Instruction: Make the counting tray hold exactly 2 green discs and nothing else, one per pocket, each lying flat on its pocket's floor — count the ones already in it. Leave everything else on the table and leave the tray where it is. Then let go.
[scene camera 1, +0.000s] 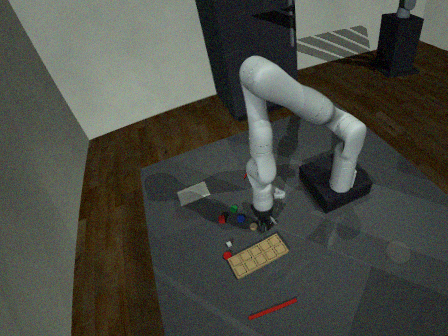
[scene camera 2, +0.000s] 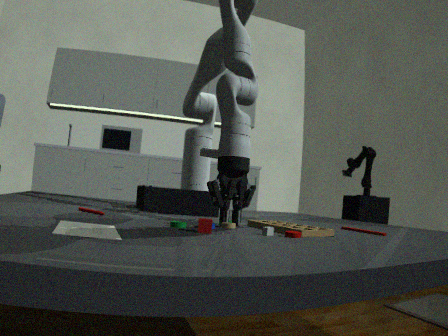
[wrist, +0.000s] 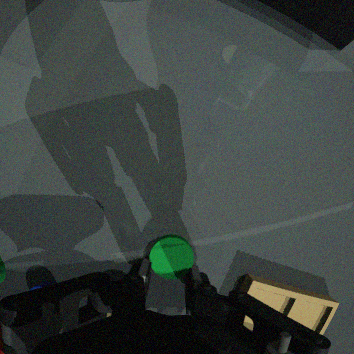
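Observation:
My gripper (scene camera 1: 265, 226) (scene camera 2: 229, 220) (wrist: 168, 273) points down at table level, its fingertips closed against the sides of a green disc (wrist: 171, 255). The arm and fingers hide that disc in scene camera 1. Another green disc (scene camera 1: 234, 208) (scene camera 2: 178, 225) lies on the table away from the gripper; its edge (wrist: 2, 269) shows at the left of the wrist view. The tan counting tray (scene camera 1: 258, 256) (scene camera 2: 320, 232) (wrist: 310, 306) lies beside the gripper, apart from it. I see no disc in its pockets in scene camera 1.
A tan disc (scene camera 1: 253, 226) (scene camera 2: 228, 226) lies close to the fingers. A blue piece (scene camera 1: 241, 218) and a red cube (scene camera 1: 222, 219) (scene camera 2: 205, 226) are beyond it. A white cube (scene camera 1: 229, 244) (scene camera 2: 268, 231) and red disc (scene camera 1: 227, 255) (scene camera 2: 293, 234) lie by the tray's end. A red bar (scene camera 1: 273, 308) lies farther off.

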